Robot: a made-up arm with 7 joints. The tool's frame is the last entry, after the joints.
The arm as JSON. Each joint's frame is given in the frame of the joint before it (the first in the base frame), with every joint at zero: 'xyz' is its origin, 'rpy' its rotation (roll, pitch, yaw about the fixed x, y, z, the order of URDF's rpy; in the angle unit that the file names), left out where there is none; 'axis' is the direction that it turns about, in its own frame. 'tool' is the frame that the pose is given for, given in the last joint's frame.
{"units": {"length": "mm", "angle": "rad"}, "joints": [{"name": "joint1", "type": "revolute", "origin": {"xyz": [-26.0, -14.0, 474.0]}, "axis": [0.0, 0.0, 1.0]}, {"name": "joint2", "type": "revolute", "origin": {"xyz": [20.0, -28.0, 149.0]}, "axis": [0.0, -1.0, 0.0]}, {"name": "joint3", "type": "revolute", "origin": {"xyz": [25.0, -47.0, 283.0]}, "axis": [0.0, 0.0, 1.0]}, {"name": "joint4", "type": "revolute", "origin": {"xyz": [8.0, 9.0, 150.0]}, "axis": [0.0, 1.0, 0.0]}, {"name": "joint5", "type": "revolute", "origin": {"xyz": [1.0, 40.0, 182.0]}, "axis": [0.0, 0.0, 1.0]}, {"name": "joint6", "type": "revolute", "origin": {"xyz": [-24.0, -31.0, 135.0]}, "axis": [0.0, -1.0, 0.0]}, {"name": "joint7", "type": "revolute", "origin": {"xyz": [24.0, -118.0, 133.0]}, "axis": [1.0, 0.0, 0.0]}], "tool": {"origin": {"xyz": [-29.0, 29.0, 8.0]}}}
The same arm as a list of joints. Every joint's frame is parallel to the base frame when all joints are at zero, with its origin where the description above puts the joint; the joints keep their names.
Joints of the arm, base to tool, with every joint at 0 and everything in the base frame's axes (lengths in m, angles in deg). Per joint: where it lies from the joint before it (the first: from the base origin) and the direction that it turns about. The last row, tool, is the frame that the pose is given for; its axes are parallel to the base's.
joint1: axis +z xyz -0.026 -0.014 0.474
joint2: axis -y xyz 0.02 -0.028 0.149
joint3: axis +z xyz 0.025 -0.047 0.283
joint4: axis +y xyz 0.008 0.009 0.15
joint5: axis +z xyz 0.001 0.04 0.182
joint6: axis -y xyz -0.024 -0.031 0.135
joint7: axis +x xyz 0.024 -0.118 0.133
tool: xyz -0.029 0.029 0.008

